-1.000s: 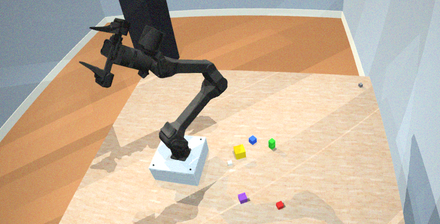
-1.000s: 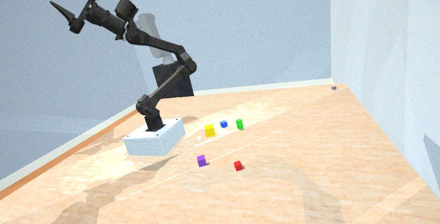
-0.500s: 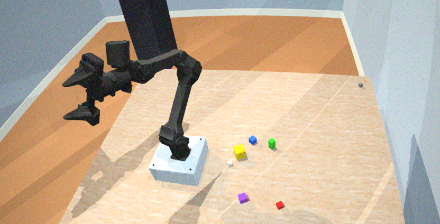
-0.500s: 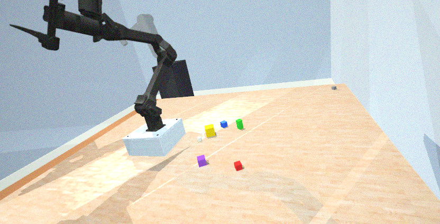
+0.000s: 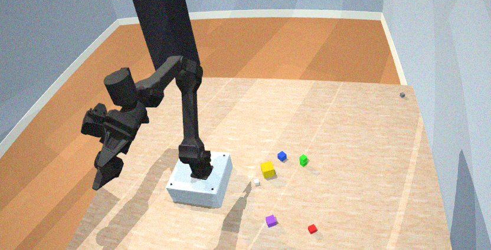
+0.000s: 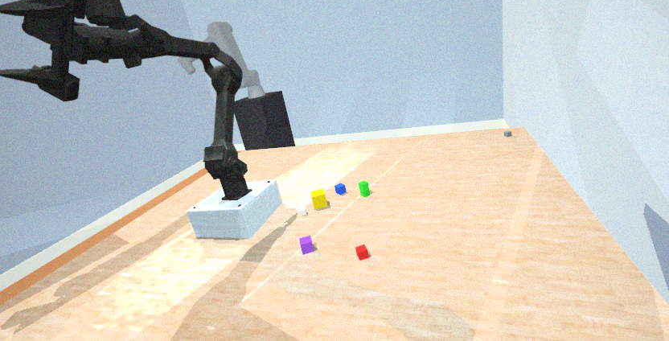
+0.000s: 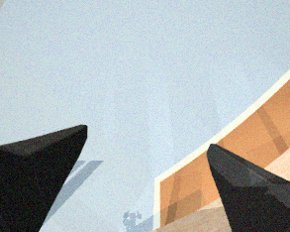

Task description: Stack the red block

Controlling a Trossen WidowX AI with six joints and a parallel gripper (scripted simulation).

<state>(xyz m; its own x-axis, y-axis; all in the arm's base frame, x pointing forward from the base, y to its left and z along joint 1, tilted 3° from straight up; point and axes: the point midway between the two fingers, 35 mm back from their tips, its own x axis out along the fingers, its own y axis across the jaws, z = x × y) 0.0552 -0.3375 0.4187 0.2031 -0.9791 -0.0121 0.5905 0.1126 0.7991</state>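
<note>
My gripper tip is now 360 mm short of the small red block, 270 mm to the right of it and 510 mm above it. Round my gripper tip: yellow block 150 mm ahead, 460 mm to the left, 500 mm below; purple block 230 mm ahead, 260 mm to the left, 510 mm below; small white cube 130 mm ahead, 410 mm to the left, 510 mm below.
</note>
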